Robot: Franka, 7 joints.
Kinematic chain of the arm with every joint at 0, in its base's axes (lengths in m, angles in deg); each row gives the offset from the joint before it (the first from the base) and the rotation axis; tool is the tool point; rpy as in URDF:
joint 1: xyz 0 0 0.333 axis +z
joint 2: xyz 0 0 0 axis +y
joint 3: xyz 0 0 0.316 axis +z
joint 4: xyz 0.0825 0 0 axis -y
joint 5: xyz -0.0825 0 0.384 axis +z
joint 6: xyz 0 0 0 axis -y
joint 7: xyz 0.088 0 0 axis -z
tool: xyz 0 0 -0.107 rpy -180 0 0
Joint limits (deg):
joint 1: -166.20..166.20
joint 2: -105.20..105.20
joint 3: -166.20..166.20
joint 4: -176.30..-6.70
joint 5: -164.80..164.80
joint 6: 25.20..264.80
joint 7: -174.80..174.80
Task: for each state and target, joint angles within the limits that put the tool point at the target. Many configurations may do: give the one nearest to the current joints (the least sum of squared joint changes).
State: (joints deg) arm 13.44 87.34 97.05 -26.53 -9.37 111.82 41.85
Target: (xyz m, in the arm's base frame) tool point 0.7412 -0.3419 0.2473
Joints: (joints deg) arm -34.55 95.96 95.47 -6.70 -10.54 104.53 41.85
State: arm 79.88 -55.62 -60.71 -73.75 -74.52 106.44 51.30
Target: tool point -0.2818 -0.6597 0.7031
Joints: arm 33.47 -70.22 -58.49 -48.92 -77.38 103.06 51.30
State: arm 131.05 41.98 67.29 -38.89 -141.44 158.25 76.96
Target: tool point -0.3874 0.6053 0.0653
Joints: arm 97.72 72.96 30.69 -67.09 -146.98 165.74 76.96
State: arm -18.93 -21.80 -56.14 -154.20 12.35 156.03 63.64
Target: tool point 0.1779 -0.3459 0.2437
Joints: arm -11.76 -8.53 -51.87 -158.53 11.94 154.31 63.64
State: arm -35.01 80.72 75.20 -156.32 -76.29 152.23 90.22
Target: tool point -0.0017 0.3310 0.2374
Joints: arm -26.91 81.16 72.24 -164.99 -76.52 149.96 90.22
